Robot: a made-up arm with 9 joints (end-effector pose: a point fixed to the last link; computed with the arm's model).
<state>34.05 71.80 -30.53 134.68 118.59 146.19 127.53 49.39 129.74</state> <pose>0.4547 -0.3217 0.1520 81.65 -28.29 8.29</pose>
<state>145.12 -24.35 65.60 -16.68 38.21 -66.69 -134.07 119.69 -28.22</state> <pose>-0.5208 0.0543 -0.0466 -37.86 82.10 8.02</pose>
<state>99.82 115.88 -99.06 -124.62 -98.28 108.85 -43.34 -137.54 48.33</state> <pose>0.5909 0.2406 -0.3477 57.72 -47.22 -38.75</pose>
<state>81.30 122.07 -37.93 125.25 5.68 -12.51 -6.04 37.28 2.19</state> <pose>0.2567 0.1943 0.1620 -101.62 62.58 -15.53</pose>
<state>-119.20 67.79 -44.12 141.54 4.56 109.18 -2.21 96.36 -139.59</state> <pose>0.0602 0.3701 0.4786 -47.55 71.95 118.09</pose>
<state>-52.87 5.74 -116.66 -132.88 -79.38 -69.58 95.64 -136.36 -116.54</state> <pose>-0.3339 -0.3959 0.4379 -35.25 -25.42 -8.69</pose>
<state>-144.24 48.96 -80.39 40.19 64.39 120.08 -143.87 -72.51 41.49</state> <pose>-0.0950 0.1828 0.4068 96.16 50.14 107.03</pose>
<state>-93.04 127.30 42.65 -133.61 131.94 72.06 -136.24 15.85 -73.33</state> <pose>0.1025 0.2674 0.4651 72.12 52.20 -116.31</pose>
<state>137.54 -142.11 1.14 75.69 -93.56 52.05 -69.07 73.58 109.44</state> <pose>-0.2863 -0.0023 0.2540 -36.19 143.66 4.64</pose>
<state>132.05 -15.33 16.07 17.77 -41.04 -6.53 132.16 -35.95 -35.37</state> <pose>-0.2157 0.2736 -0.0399 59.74 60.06 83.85</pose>
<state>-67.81 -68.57 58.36 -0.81 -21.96 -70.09 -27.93 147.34 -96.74</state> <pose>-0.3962 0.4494 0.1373 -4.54 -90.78 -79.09</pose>
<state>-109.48 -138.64 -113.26 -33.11 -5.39 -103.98 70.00 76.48 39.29</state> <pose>0.3789 -0.3510 0.2193 -70.71 22.83 8.56</pose>
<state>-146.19 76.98 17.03 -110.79 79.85 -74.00 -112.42 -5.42 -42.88</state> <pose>-0.0749 0.8429 0.3367 -80.80 -50.48 68.96</pose>
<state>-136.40 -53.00 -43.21 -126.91 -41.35 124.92 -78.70 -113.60 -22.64</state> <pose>-0.4945 -0.1756 -0.0242 41.43 -23.01 3.56</pose>
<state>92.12 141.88 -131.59 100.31 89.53 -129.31 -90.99 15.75 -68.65</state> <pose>0.0148 0.3224 0.2987 46.07 -9.71 96.41</pose>
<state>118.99 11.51 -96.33 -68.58 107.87 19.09 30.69 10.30 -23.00</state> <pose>-0.5419 0.5061 0.1217 -7.51 -56.53 -81.60</pose>
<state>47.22 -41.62 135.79 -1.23 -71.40 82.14 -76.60 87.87 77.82</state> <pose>-0.1769 -0.2592 0.3673 -131.01 51.07 41.08</pose>
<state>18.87 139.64 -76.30 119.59 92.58 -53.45 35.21 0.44 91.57</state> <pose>0.0527 0.2648 0.0381 70.11 -63.51 135.92</pose>
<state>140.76 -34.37 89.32 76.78 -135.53 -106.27 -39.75 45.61 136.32</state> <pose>-0.2046 -0.1111 0.1608 41.99 -164.55 -39.63</pose>
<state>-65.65 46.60 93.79 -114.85 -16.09 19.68 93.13 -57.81 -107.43</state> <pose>-0.2249 0.0851 0.4970 -119.30 57.09 -60.34</pose>
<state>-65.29 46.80 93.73 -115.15 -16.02 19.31 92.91 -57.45 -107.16</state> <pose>-0.2243 0.0826 0.4979 -118.91 57.48 -60.23</pose>
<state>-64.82 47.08 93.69 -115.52 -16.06 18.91 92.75 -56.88 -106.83</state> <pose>-0.2238 0.0792 0.4992 -118.59 57.86 -60.28</pose>
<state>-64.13 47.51 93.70 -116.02 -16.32 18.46 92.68 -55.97 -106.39</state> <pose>-0.2234 0.0737 0.5011 -118.37 58.28 -60.57</pose>
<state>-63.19 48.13 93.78 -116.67 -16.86 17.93 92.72 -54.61 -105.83</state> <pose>-0.2231 0.0658 0.5038 -118.31 58.74 -61.15</pose>
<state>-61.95 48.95 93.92 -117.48 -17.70 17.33 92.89 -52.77 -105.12</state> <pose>-0.2229 0.0550 0.5072 -118.40 59.26 -62.06</pose>
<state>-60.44 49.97 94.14 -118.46 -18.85 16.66 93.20 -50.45 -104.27</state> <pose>-0.2229 0.0415 0.5110 -118.68 59.81 -63.33</pose>
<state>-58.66 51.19 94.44 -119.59 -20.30 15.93 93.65 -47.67 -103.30</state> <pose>-0.2231 0.0253 0.5149 -119.15 60.36 -64.89</pose>
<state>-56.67 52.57 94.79 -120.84 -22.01 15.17 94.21 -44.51 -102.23</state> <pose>-0.2233 0.0068 0.5185 -119.84 60.91 -66.68</pose>
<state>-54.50 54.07 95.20 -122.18 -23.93 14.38 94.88 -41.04 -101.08</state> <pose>-0.2236 -0.0136 0.5214 -120.71 61.43 -68.68</pose>
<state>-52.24 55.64 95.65 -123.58 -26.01 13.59 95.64 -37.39 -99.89</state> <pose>-0.2240 -0.0350 0.5233 -121.73 61.91 -70.81</pose>
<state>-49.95 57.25 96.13 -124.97 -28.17 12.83 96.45 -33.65 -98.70</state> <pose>-0.2243 -0.0569 0.5240 -122.95 62.28 -72.95</pose>
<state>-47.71 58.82 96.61 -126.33 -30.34 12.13 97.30 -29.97 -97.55</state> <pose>-0.2247 -0.0783 0.5236 -124.25 62.54 -75.06</pose>
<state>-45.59 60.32 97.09 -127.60 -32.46 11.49 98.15 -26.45 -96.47</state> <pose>-0.2250 -0.0987 0.5220 -125.64 62.68 -77.06</pose>
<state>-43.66 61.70 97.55 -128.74 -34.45 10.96 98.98 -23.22 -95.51</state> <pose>-0.2253 -0.1172 0.5197 -127.07 62.66 -78.88</pose>
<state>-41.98 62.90 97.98 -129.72 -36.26 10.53 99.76 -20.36 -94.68</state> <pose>-0.2257 -0.1333 0.5168 -128.45 62.53 -80.53</pose>
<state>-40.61 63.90 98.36 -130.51 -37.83 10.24 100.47 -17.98 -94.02</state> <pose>-0.2260 -0.1465 0.5139 -129.75 62.28 -81.93</pose>
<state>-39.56 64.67 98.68 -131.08 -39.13 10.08 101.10 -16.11 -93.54</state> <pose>-0.2264 -0.1567 0.5114 -130.92 61.95 -83.09</pose>
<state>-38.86 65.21 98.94 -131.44 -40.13 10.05 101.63 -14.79 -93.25</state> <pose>-0.2268 -0.1638 0.5096 -131.90 61.56 -84.00</pose>
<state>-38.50 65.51 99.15 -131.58 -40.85 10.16 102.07 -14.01 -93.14</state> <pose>-0.2274 -0.1678 0.5086 -132.71 61.13 -84.71</pose>
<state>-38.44 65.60 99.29 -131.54 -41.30 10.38 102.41 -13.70 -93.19</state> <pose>-0.2279 -0.1691 0.5084 -133.34 60.70 -85.20</pose>
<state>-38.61 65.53 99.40 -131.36 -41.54 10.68 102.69 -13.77 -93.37</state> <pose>-0.2286 -0.1683 0.5089 -133.80 60.27 -85.55</pose>
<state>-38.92 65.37 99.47 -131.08 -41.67 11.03 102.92 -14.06 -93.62</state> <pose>-0.2292 -0.1664 0.5097 -134.20 59.84 -85.78</pose>
